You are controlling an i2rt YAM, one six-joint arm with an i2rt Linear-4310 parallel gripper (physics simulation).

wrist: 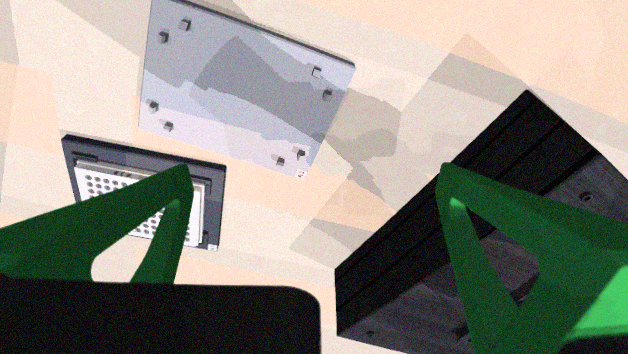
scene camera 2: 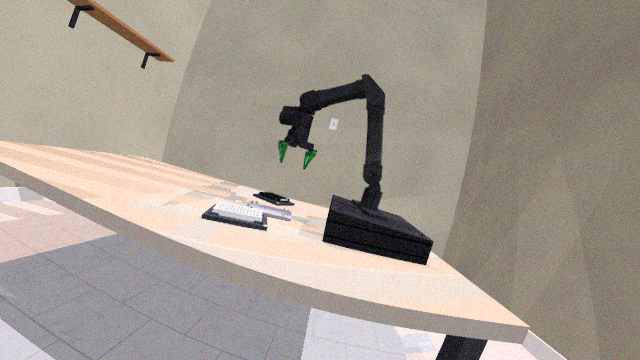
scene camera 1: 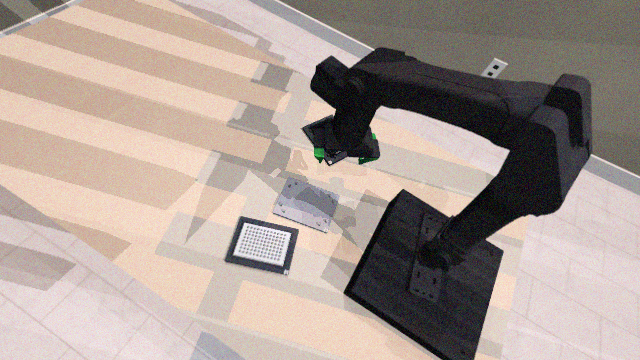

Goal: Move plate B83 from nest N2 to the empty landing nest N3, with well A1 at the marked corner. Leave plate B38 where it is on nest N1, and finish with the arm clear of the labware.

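A white well plate [scene camera 1: 262, 244] [scene camera 2: 237, 211] [wrist: 95, 181] sits on a dark nest [scene camera 1: 231, 253] [wrist: 216, 200] with an A1 label at one corner. The empty grey nest [scene camera 1: 306, 202] [scene camera 2: 275, 211] [wrist: 240, 100] has small pegs and an A1 label [wrist: 300, 174] at one corner. A black plate [scene camera 2: 274, 197] sits on a third, dark nest [scene camera 1: 315, 128], mostly hidden behind the gripper in scene camera 1. Plate and nest numbers cannot be read. My gripper [scene camera 1: 341, 161] [scene camera 2: 293, 165] [wrist: 314, 177] is open and empty, high above the table. Its left finger covers part of the white plate in the wrist view.
The arm's black base block [scene camera 1: 385, 280] [scene camera 2: 375, 232] [wrist: 390, 240] stands on the table beside the nests. The table's edge [scene camera 2: 300, 295] runs along the near side. A wooden wall shelf [scene camera 2: 122, 31] is at the upper left.
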